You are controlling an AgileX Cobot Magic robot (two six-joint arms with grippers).
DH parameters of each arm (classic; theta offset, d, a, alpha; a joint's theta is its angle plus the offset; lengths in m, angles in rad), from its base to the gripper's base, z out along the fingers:
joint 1: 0 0.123 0 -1.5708
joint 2: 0.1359 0 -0.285 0
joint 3: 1.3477 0 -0.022 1.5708
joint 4: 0 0.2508 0 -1.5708
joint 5: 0 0 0.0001 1.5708
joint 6: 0 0.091 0 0
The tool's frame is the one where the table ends.
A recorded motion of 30 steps. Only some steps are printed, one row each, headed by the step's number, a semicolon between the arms.
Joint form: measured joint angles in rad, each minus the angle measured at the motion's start. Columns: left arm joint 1, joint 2, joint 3, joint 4, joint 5, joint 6; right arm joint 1, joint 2, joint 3, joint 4, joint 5, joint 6.
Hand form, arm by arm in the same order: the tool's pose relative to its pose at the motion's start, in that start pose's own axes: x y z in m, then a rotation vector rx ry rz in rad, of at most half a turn. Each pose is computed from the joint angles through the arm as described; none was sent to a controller.
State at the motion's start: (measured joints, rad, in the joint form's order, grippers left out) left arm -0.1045 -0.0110 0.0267 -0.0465 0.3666 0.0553; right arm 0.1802 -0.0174 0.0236 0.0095 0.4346 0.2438
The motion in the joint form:
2: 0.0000 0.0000 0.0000 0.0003 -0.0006 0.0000; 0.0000 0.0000 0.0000 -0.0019 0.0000 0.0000
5: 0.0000 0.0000 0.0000 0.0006 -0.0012 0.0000; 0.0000 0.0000 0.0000 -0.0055 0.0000 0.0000
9: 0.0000 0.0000 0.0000 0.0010 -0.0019 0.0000; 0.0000 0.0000 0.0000 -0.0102 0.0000 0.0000
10: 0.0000 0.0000 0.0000 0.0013 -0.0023 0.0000; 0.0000 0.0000 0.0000 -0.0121 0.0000 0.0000
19: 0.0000 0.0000 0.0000 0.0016 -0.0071 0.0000; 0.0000 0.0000 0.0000 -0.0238 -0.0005 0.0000
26: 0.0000 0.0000 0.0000 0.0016 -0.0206 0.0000; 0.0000 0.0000 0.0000 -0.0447 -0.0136 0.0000
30: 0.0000 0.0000 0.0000 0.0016 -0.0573 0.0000; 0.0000 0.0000 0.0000 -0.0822 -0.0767 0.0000
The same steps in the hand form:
2: -0.0001 0.0000 0.0000 -0.0001 -0.0006 0.0003; 0.0000 -0.0001 0.0000 0.0008 -0.0002 -0.0017
5: -0.0001 0.0000 0.0000 -0.0003 -0.0012 0.0006; -0.0001 -0.0002 0.0000 0.0022 -0.0006 -0.0050
9: -0.0002 0.0000 0.0000 -0.0005 -0.0019 0.0009; -0.0001 -0.0004 0.0000 0.0042 -0.0010 -0.0093
10: -0.0002 0.0001 0.0000 -0.0006 -0.0023 0.0012; -0.0001 -0.0005 0.0000 0.0049 -0.0012 -0.0110
19: -0.0006 0.0001 0.0000 -0.0010 -0.0071 0.0015; -0.0003 -0.0009 0.0000 0.0096 -0.0029 -0.0216
26: -0.0019 0.0002 0.0000 -0.0017 -0.0205 0.0015; -0.0016 -0.0013 0.0000 0.0147 -0.0177 -0.0407
30: -0.0052 0.0003 -0.0001 -0.0037 -0.0572 0.0015; -0.0075 -0.0008 -0.0003 0.0123 -0.0821 -0.0758

